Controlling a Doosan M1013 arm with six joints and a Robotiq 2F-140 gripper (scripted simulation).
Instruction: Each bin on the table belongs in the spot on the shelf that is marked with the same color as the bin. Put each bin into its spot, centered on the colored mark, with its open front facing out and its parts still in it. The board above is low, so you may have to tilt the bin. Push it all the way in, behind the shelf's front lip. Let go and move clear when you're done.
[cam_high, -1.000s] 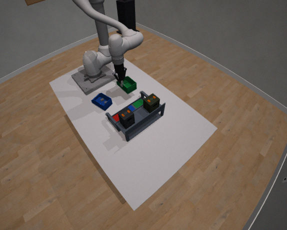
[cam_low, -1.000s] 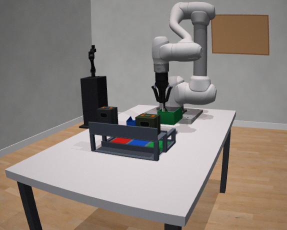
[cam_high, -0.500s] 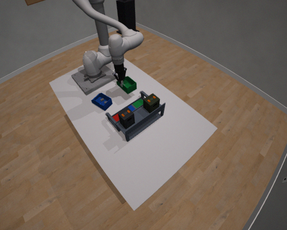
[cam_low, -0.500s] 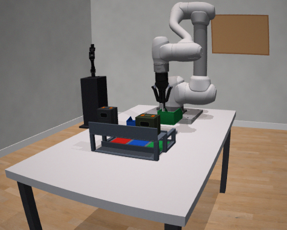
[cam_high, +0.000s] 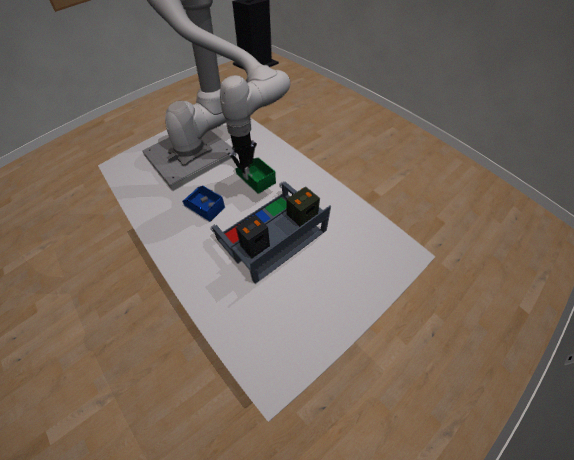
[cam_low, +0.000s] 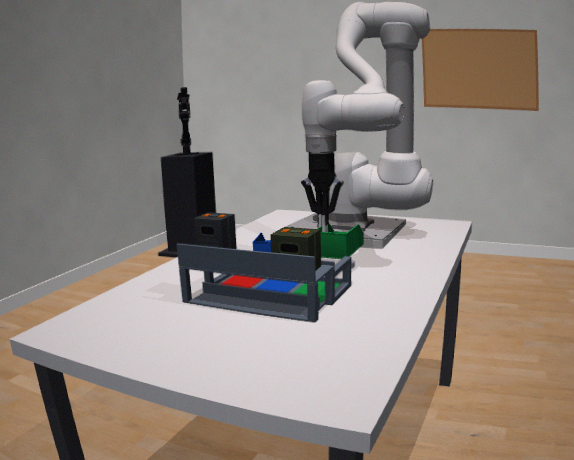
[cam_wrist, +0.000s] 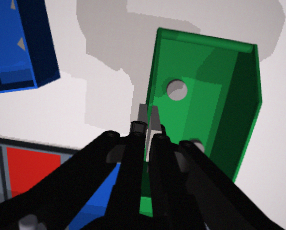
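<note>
Now: hand 50 mm to the right of the green bin and 40 mm above it. Round my hand: blue bin 200 mm to the right, 100 mm below, 90 mm behind; red mark 200 mm ahead, 190 mm to the right, 130 mm below; blue mark 210 mm ahead, 130 mm below, 80 mm to the right.
</note>
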